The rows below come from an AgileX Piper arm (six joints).
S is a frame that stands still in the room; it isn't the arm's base.
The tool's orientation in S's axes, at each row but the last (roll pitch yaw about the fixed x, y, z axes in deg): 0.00, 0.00, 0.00; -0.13, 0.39, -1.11; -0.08, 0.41, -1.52; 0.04, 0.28, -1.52; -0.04, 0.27, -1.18; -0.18, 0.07, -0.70; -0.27, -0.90, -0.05; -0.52, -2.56, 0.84; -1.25, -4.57, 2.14
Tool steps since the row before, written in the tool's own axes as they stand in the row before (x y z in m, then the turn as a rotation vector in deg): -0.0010, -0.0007, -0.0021, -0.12, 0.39, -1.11; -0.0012, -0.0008, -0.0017, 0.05, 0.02, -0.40; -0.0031, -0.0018, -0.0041, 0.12, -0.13, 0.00; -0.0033, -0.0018, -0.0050, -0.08, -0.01, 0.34; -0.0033, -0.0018, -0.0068, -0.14, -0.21, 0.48; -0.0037, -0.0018, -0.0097, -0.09, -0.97, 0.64; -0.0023, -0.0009, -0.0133, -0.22, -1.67, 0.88; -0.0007, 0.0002, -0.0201, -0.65, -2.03, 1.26; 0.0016, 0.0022, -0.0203, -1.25, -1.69, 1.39
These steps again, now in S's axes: -0.0010, -0.0007, -0.0021, -0.12, 0.39, -1.11; -0.0012, -0.0008, -0.0017, 0.05, 0.02, -0.40; -0.0032, -0.0017, -0.0041, 0.12, -0.13, 0.00; -0.0034, -0.0017, -0.0050, -0.08, -0.01, 0.34; -0.0034, -0.0017, -0.0068, -0.14, -0.21, 0.48; -0.0037, -0.0018, -0.0097, -0.10, -0.97, 0.64; -0.0021, -0.0010, -0.0133, -0.24, -1.67, 0.88; 0.0002, 0.0000, -0.0201, -0.68, -2.03, 1.25; 0.0031, 0.0019, -0.0202, -1.30, -1.71, 1.32
